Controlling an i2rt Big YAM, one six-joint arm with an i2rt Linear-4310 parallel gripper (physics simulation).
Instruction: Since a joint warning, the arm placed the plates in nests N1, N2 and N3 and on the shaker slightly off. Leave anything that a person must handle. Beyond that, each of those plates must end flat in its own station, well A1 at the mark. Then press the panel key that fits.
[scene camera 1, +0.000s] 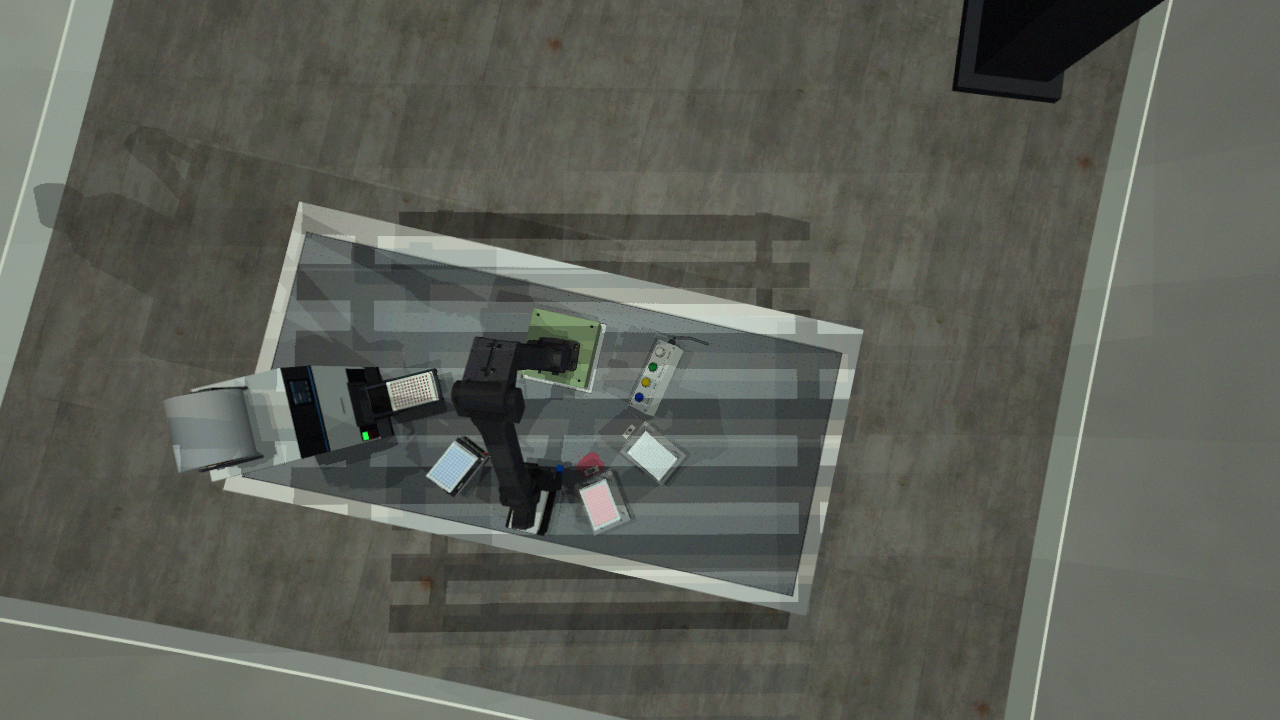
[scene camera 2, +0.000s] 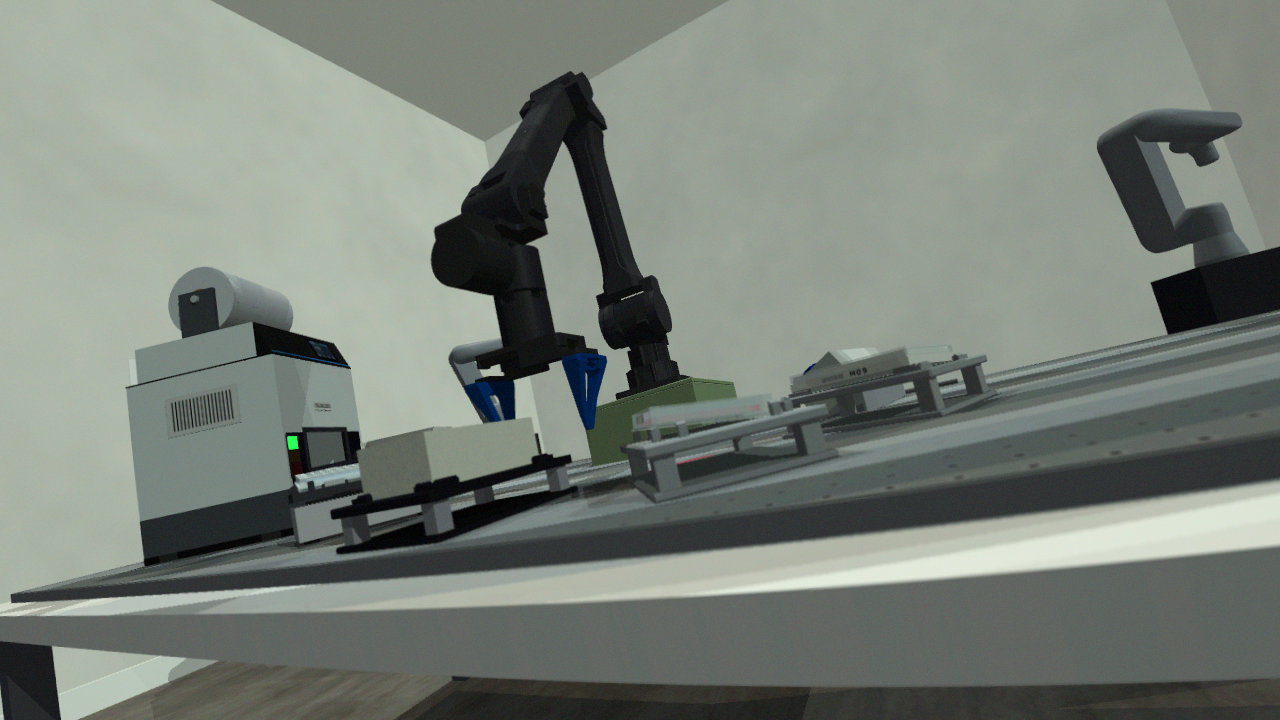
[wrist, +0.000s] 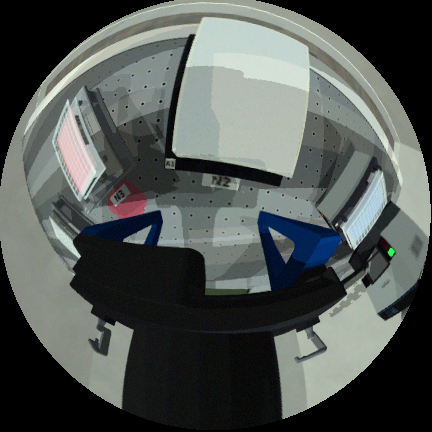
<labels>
pale blue well plate: scene camera 1 457, 460; scene camera 2; wrist
same spot on pale blue well plate: (scene camera 2: 351, 472) = (wrist: 369, 193)
</labels>
